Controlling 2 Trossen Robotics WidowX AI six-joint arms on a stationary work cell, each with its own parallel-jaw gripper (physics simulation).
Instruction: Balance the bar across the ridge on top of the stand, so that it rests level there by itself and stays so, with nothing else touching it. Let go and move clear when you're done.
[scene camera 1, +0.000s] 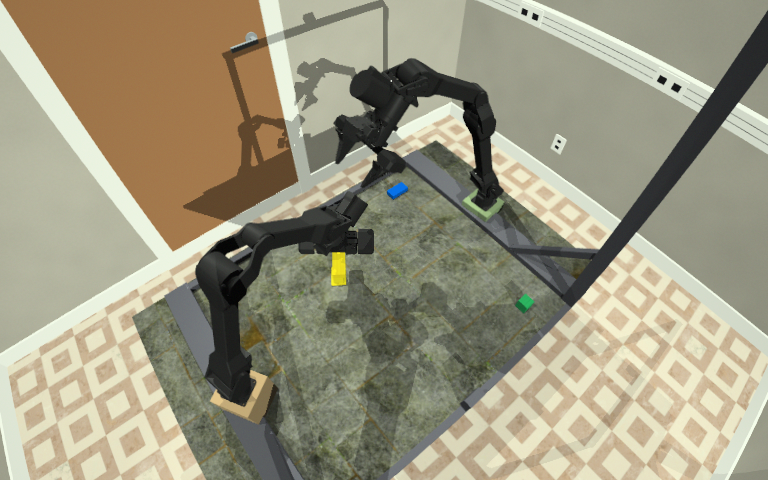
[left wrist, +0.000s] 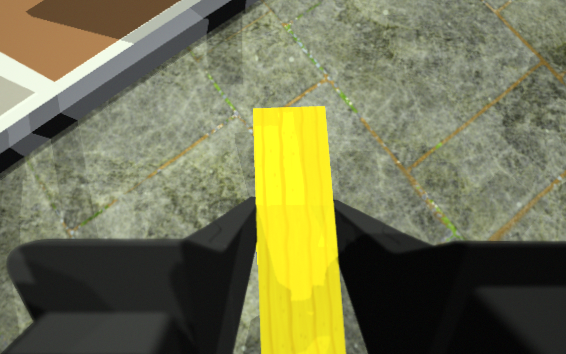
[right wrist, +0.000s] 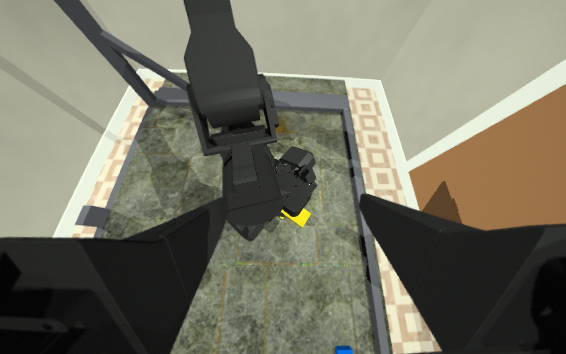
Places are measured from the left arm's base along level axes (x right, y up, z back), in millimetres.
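Pixels of known places: left gripper, fingertip midpoint: (left wrist: 293, 207); right gripper, fingertip midpoint: (scene camera 1: 349, 175) (right wrist: 293, 201); left arm's base at its link origin: (scene camera 1: 238, 388); right arm's base at its link origin: (scene camera 1: 483, 201).
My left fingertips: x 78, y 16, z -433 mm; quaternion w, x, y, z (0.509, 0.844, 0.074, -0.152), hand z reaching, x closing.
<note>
For each thing: its top centre in the pictures, then the offset to it from my left fingertips.
- yellow bar at its top centre: (left wrist: 298, 278) (right wrist: 278, 199) (scene camera 1: 338, 250) dz +26, dx +11, dy +18 mm
- blue block at its top centre: (scene camera 1: 397, 189) dz -347, dx +64, dy -106 mm
- green cube at its top centre: (scene camera 1: 526, 301) dz -42, dx +533, dy -90 mm
The yellow bar (scene camera 1: 338, 269) (left wrist: 295, 170) (right wrist: 301, 217) is held between the fingers of my left gripper (scene camera 1: 338, 247) (left wrist: 293, 207). In the left wrist view the bar runs lengthwise between the fingertips, and its far end sticks out past them over the floor. How high the bar is cannot be told for sure. The stand cannot be made out; a small yellow bit beside the bar in the right wrist view is too small to tell. My right gripper (scene camera 1: 352, 171) is open and empty, high up at the back, apart from the bar.
A blue block (scene camera 1: 397, 190) (right wrist: 344, 350) lies on the mat at the back, below the right gripper. A green cube (scene camera 1: 525, 303) lies at the right. Dark frame rails border the mat, and a dark post (scene camera 1: 668, 161) rises at the right. The left arm reaches over the mat.
</note>
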